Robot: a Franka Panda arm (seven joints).
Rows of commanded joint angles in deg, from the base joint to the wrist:
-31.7 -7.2 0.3 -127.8 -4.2 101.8 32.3
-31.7 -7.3 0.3 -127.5 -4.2 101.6 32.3
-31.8 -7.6 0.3 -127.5 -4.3 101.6 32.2
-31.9 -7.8 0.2 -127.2 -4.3 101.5 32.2
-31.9 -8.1 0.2 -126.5 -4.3 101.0 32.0
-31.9 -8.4 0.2 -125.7 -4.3 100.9 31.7
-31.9 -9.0 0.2 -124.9 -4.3 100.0 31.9
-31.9 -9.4 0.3 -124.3 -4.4 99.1 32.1
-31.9 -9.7 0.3 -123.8 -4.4 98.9 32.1
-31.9 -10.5 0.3 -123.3 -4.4 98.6 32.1
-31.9 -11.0 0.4 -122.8 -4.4 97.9 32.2
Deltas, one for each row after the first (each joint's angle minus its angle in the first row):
0.0 -0.1 0.0 0.3 0.0 -0.2 0.0
-0.1 -0.4 0.0 0.3 -0.1 -0.2 -0.1
-0.2 -0.6 -0.1 0.6 -0.1 -0.3 -0.1
-0.2 -0.9 -0.1 1.3 -0.1 -0.8 -0.3
-0.2 -1.2 -0.1 2.1 -0.1 -0.9 -0.6
-0.2 -1.8 -0.1 2.9 -0.1 -1.8 -0.4
-0.2 -2.2 0.0 3.5 -0.2 -2.7 -0.2
-0.2 -2.5 0.0 4.0 -0.2 -2.9 -0.2
-0.2 -3.3 0.0 4.5 -0.2 -3.2 -0.2
-0.2 -3.8 0.1 5.0 -0.2 -3.9 -0.1

